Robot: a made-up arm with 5 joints.
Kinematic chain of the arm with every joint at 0, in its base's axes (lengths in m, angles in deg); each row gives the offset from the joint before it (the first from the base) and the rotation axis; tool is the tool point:
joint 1: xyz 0 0 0.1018 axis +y
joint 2: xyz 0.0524 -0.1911 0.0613 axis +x
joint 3: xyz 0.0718 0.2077 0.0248 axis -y
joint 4: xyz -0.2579 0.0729 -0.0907 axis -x
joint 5: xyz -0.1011 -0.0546 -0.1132 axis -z
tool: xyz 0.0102 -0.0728 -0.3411
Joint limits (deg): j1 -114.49..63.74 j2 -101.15..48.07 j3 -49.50..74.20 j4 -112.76..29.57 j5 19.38..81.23
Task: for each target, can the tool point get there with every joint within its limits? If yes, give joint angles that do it. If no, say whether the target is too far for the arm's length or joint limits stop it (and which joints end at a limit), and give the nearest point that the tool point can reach.
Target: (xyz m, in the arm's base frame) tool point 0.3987 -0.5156 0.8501
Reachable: no: joint limits stop it (at a limit: joint 1, joint 3) | nearest point 0.3724 -0.4924 0.7811 | short by 0.077 m
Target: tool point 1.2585 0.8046 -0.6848
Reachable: no: too far | nearest point 0.5852 0.2972 -0.2640 | short by 0.942 m
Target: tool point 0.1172 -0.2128 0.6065
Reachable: no: joint limits stop it (at a limit: joint 1, joint 3, joint 4, joint 5) | nearest point 0.1777 -0.2171 0.6551 | short by 0.078 m
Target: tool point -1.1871 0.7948 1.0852
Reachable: no: too far | nearest point -0.5770 0.2664 0.5797 | short by 0.952 m
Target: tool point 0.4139 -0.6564 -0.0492
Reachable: yes | joints -55.73 -57.06 36.29 2.85 58.54
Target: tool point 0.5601 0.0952 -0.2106
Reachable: yes | joints -91.16 -26.53 -5.22 -46.14 47.07
